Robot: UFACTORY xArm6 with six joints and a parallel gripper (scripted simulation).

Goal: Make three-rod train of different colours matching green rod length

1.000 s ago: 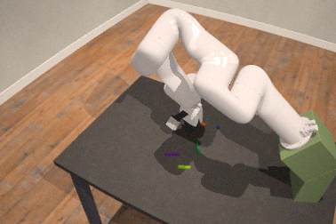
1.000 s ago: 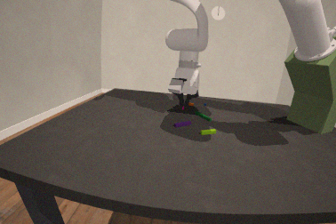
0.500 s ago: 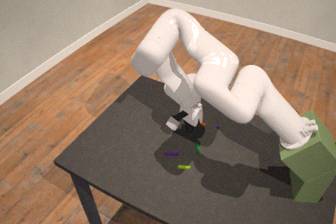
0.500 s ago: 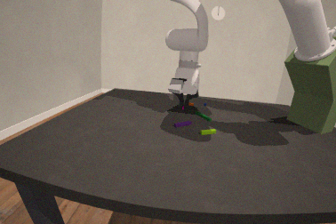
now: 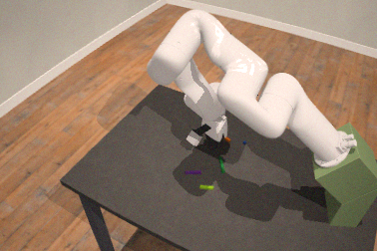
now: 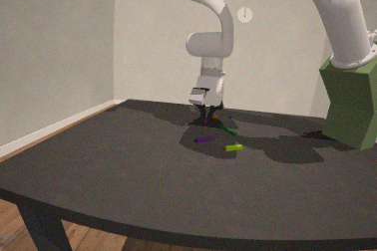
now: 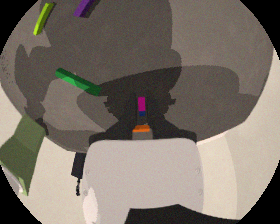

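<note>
My hand is 10 mm to the left of the magenta rod and 20 mm above it. The rest, counted from my hand: purple rod (20 mm behind, 160 mm to the left, 20 mm below); then green rod (80 mm behind, 60 mm to the left, 20 mm below); then orange rod (20 mm behind, 80 mm to the right, 20 mm below).
</note>
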